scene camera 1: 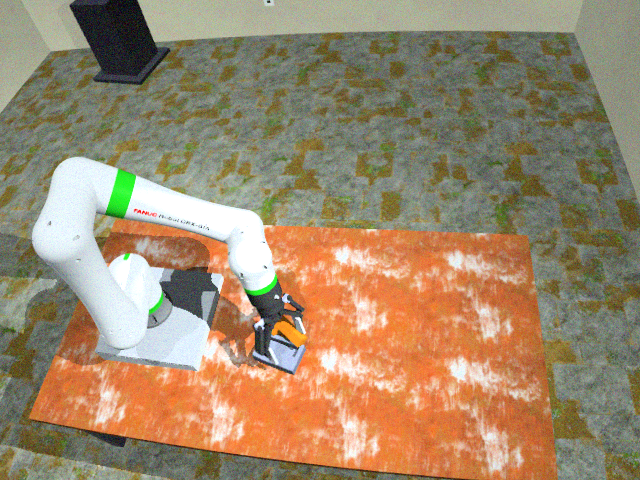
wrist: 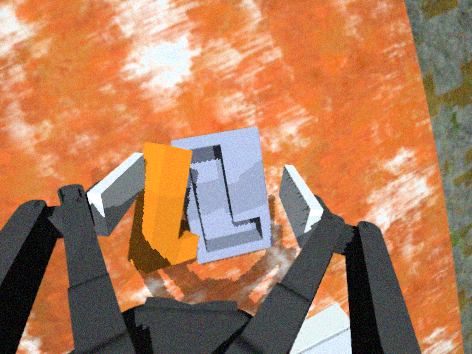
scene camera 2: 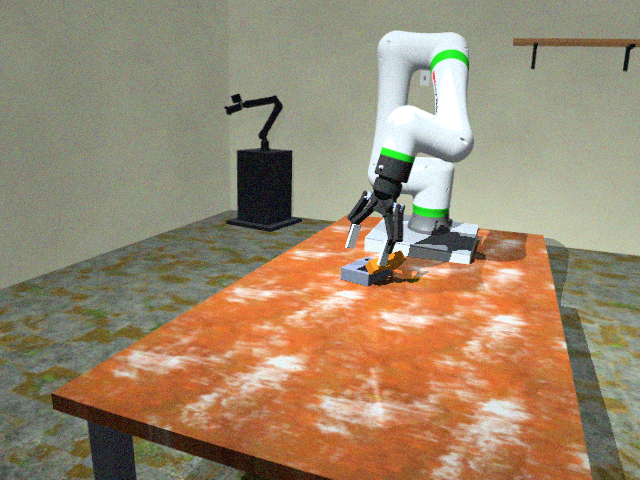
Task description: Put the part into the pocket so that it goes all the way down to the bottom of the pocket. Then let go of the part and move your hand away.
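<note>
The orange L-shaped part is tilted, overlapping one long edge of the grey-blue block. It lies outside the L-shaped pocket, whose floor shows in the wrist view. My gripper is open, with its fingers wide apart over the block. In the wrist view the part is beside the left finger, and the right finger is beyond the block's other side. Whether the left finger touches the part is unclear.
The block stands on the orange-and-white table. The robot's pale base plate is close to the block. A black pedestal stands on the floor away from the table.
</note>
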